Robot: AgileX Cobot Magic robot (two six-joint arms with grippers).
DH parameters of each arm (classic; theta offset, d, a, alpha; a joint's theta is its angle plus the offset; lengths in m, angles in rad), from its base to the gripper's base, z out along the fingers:
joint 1: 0 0.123 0 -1.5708
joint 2: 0.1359 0 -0.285 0
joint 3: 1.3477 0 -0.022 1.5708
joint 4: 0 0.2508 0 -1.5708
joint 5: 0 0 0.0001 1.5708
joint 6: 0 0.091 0 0
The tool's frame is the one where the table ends.
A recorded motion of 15 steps. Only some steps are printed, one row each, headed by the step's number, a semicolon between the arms.
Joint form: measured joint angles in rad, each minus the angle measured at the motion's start. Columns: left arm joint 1, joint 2, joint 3, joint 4, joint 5, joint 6; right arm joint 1, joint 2, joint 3, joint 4, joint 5, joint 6.
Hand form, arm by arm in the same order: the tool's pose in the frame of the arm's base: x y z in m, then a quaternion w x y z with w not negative. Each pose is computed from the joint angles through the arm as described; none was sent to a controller.
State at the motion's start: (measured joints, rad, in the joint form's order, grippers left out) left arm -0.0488 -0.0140 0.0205 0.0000 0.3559 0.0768; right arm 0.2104 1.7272 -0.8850 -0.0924 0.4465 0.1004
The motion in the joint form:
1: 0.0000 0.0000 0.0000 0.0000 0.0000 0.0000; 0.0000 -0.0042 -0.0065 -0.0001 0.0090 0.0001
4: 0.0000 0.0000 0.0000 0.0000 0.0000 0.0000; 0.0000 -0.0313 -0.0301 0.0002 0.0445 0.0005
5: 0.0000 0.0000 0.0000 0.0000 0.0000 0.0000; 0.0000 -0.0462 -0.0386 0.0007 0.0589 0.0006
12: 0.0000 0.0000 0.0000 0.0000 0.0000 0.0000; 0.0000 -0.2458 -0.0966 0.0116 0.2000 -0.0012
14: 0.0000 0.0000 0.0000 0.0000 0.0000 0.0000; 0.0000 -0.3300 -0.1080 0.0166 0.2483 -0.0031
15: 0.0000 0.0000 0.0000 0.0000 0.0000 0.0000; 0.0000 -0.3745 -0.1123 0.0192 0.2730 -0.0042
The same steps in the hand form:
1: 0.0528 -0.0026 0.1750 0.60337 0.05004 0.79584 0.00844; 0.3072 0.0618 0.1578 0.18630 -0.09092 0.97828 0.00121
4: 0.0528 -0.0026 0.1750 0.60337 0.05004 0.79584 0.00844; 0.3086 0.0619 0.1707 0.19389 -0.08931 0.97695 0.00094
5: 0.0528 -0.0026 0.1750 0.60337 0.05004 0.79584 0.00844; 0.3086 0.0618 0.1770 0.19833 -0.08847 0.97613 0.00113
12: 0.0528 -0.0026 0.1750 0.60337 0.05004 0.79584 0.00844; 0.2908 0.0576 0.2480 0.25472 -0.07871 0.96378 0.00767
14: 0.0528 -0.0026 0.1750 0.60337 0.05004 0.79584 0.00844; 0.2773 0.0547 0.2735 0.27722 -0.07554 0.95777 0.01126
15: 0.0528 -0.0026 0.1750 0.60337 0.05004 0.79584 0.00844; 0.2692 0.0530 0.2859 0.28861 -0.07402 0.95449 0.01321

